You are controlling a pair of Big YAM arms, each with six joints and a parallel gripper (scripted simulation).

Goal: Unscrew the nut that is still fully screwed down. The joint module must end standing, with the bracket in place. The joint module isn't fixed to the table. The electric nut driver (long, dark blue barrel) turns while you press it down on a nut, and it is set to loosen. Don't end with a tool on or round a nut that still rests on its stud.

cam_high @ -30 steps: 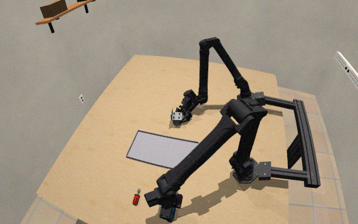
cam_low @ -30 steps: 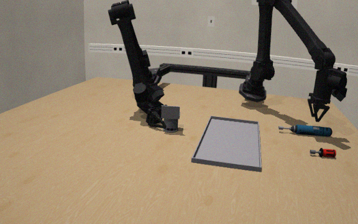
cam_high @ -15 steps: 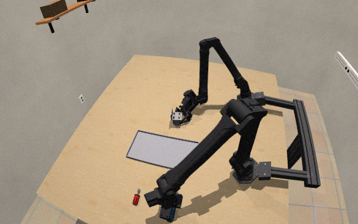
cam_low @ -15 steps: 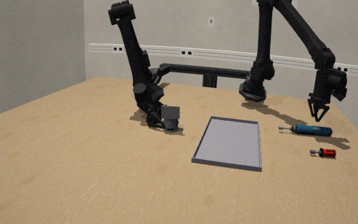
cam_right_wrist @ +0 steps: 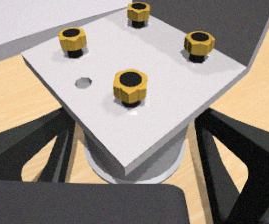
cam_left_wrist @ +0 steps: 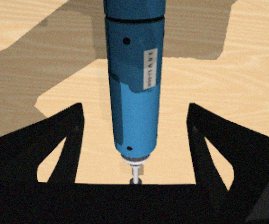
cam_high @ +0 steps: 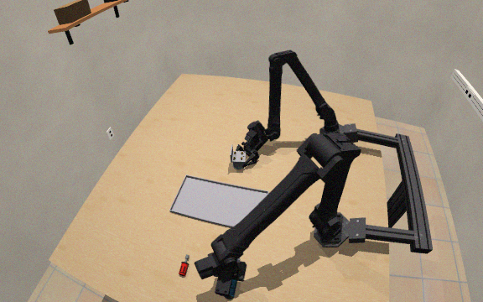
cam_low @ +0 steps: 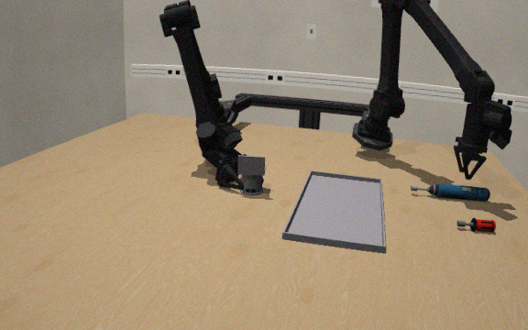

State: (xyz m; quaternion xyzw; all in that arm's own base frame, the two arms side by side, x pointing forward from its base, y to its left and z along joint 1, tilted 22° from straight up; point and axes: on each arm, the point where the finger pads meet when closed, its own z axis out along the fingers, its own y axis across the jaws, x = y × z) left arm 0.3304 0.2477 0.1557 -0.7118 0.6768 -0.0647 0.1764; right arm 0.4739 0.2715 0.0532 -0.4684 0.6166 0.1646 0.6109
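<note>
The grey bracket lies 50 mm above my right hand. From my right hand the other things lie so: shallow grey tray: 250 mm to the left, 40 mm ahead, 20 mm below; then small red-handled screwdriver: 590 mm to the left, 90 mm ahead, 10 mm below.
</note>
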